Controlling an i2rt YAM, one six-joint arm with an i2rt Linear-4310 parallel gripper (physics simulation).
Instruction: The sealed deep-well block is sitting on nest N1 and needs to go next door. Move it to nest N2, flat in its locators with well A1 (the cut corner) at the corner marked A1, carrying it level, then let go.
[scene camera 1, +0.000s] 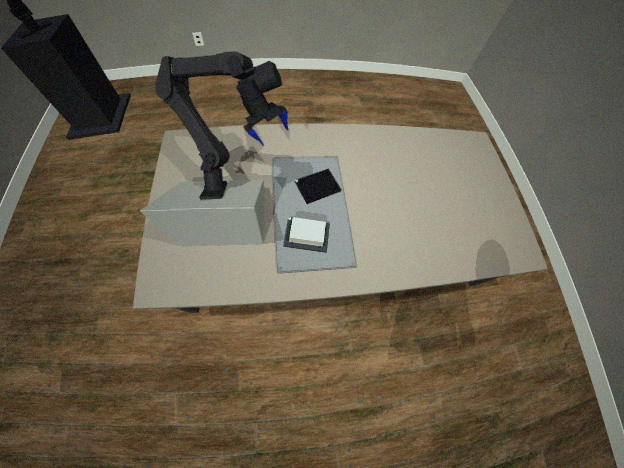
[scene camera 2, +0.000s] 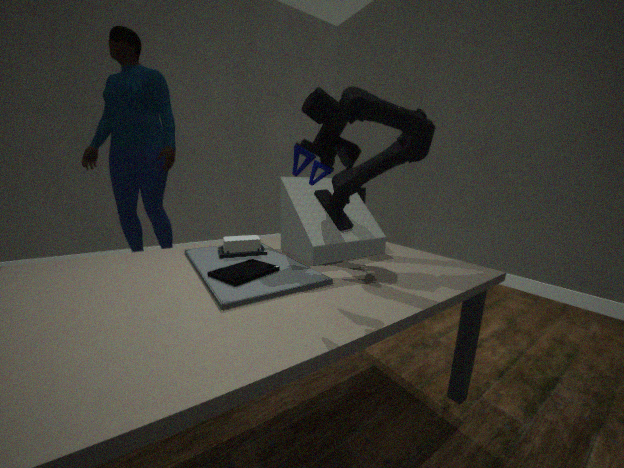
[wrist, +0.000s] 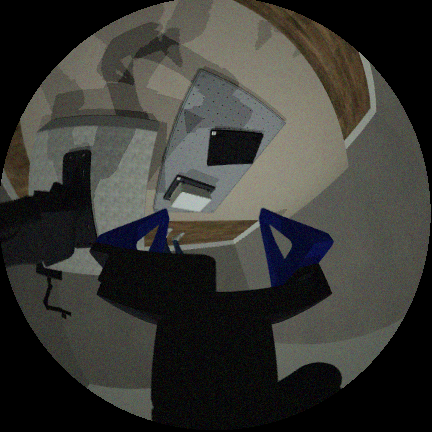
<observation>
my gripper: scene camera 1 275, 137; scene camera 2; wrist
same spot on black nest pad: (scene camera 1: 319, 185) = (scene camera 2: 242, 269)
same spot on my gripper: (wrist: 183, 277) = (scene camera 2: 328, 159)
</observation>
